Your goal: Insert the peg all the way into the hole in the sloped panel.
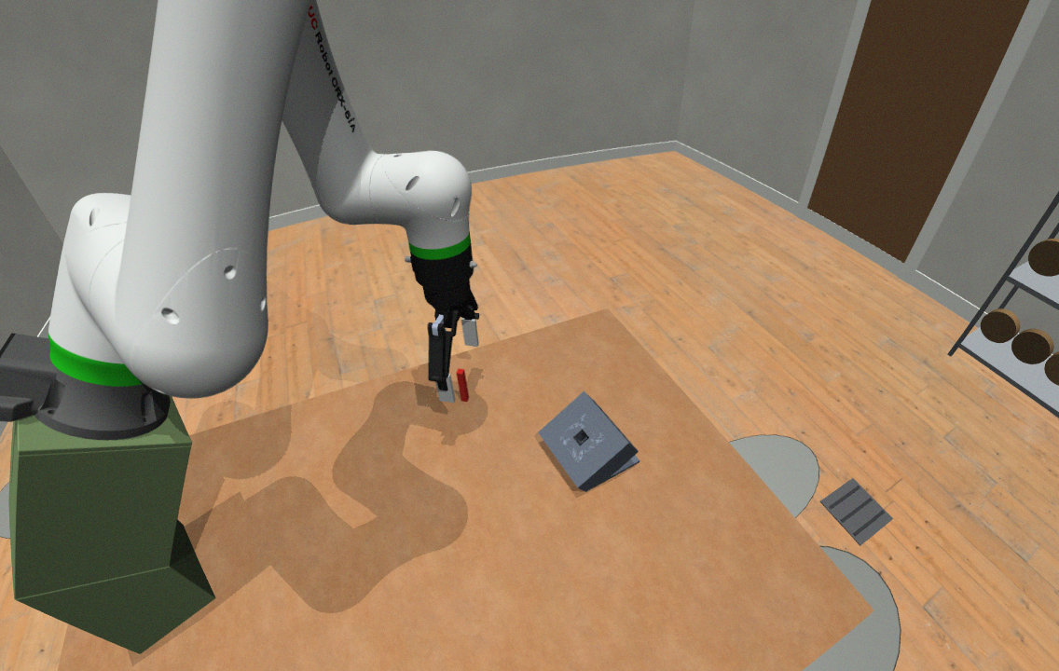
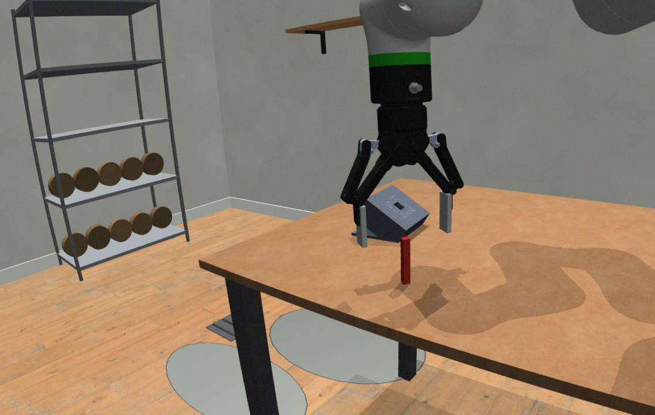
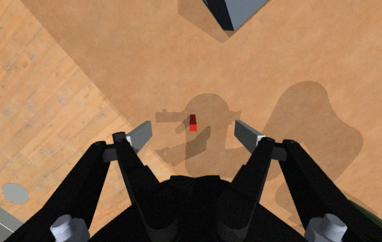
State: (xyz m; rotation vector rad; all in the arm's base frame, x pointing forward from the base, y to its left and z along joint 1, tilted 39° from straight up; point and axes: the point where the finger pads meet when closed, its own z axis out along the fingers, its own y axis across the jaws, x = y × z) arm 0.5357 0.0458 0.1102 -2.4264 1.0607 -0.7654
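Right now my hand is 50 mm above the red peg.
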